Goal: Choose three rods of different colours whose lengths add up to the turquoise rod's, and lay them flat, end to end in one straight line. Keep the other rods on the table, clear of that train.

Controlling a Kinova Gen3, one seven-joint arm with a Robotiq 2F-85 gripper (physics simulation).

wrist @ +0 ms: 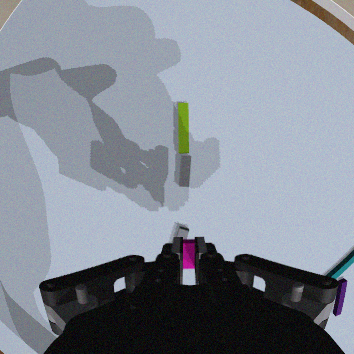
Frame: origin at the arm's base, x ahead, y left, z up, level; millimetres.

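Seen in the pictures: gripper, between the fingertips: (188, 248).
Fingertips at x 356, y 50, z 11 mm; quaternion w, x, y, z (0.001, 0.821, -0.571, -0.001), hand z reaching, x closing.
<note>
Offsets run from my fingertips to a thing's top centre. "*": to the spot under its first point. Level surfaces: height alone.
A lime rod {dy +38, dx +92, dz -59 mm} (183, 127) lies flat near the middle of the view. A dark grey rod {dy +22, dx +53, dz -59 mm} (184, 171) lies just below it, end to end or nearly so, very slightly turned; a tiny gap may separate them. My gripper (188, 248) is shut on a magenta rod {dy -1, dx -3, dz +8 mm} (189, 257), seen between the fingertips below the grey rod in the view. How high it is held cannot be told. The turquoise rod {dy -224, dx +19, dz -59 mm} (344, 265) shows partly at the right edge, slanted and partly hidden by the gripper. A purple rod {dy -245, dx -38, dz -59 mm} (340, 297) lies just below it.
A light grey piece {dy +2, dx -17, dz -59 mm} (180, 231) shows at a slant just beyond the fingertips, partly hidden by them. The pale round table {dz -69 mm} (280, 125) has a brown rim {* dy -99, dx +321, dz -68 mm} (327, 21) at upper right. The arm's shadows fall across the left and around the lime and grey rods.
</note>
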